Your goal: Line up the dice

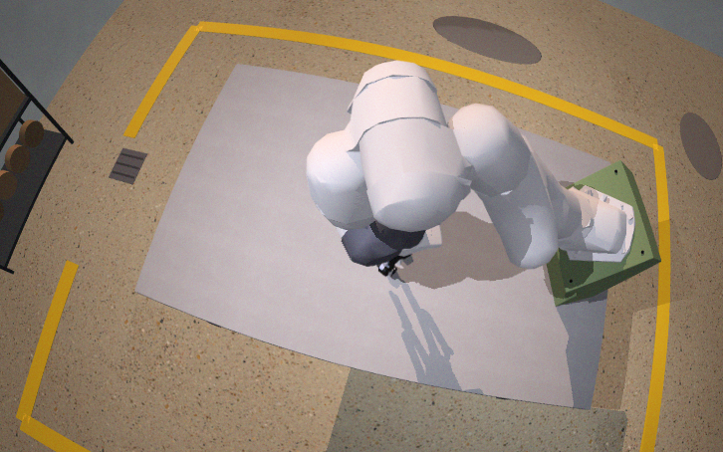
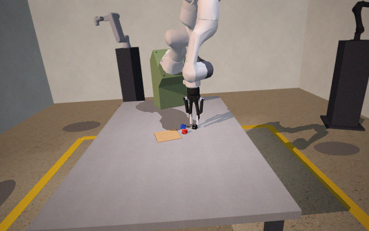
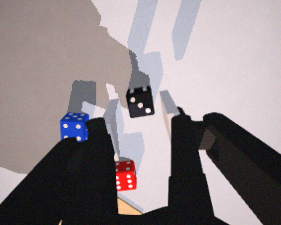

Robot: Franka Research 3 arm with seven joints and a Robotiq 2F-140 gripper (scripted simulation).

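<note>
My hand is 5 cm above the black die. From my hand the other things lie so: red die (8 cm ahead, 4 cm to the right, 5 cm below); tan mat (14 cm ahead, 13 cm to the right, 6 cm below); blue die (1 cm ahead, 7 cm to the right, 5 cm below).
</note>
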